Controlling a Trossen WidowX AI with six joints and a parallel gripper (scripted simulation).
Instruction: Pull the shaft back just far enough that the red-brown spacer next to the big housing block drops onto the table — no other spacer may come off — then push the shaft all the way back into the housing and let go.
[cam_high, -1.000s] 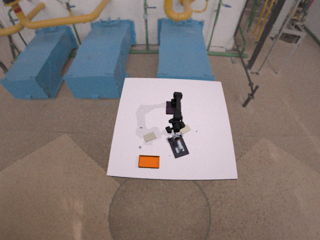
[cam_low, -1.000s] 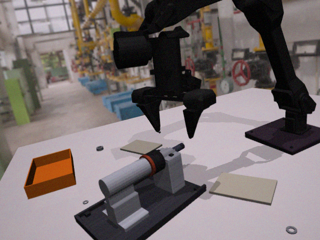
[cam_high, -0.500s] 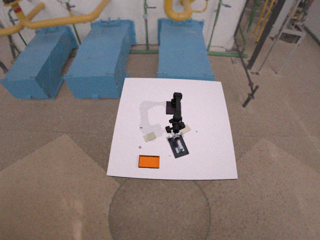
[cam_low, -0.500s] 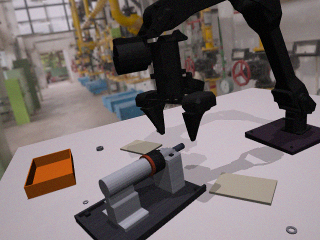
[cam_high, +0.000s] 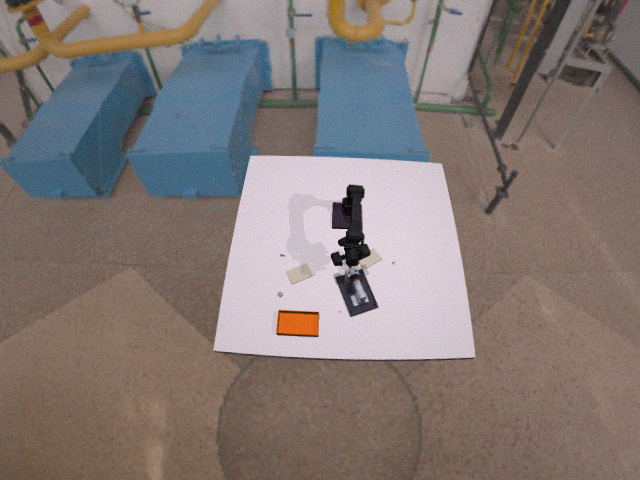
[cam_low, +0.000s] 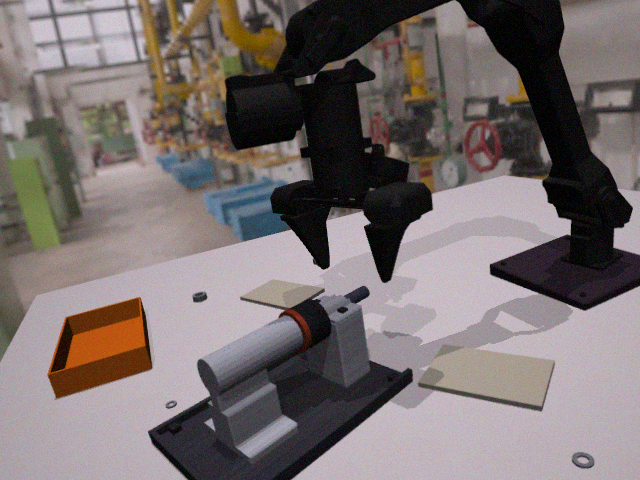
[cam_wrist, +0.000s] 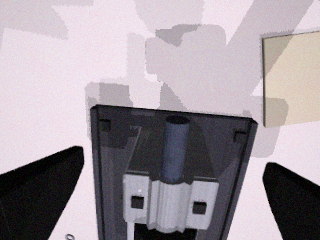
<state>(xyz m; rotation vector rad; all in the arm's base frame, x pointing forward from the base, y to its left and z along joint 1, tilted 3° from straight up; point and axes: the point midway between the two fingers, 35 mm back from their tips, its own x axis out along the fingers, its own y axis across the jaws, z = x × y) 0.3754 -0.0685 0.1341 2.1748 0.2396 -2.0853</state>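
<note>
My gripper tip is 80 mm short of the black spacer, 20 mm to the right of it and 30 mm above it. From my gripper tip the other things lie so: red-brown spacer (90 mm ahead, 20 mm to the left, 30 mm below); orange tray (260 mm ahead, 290 mm to the right, 100 mm below).
</note>
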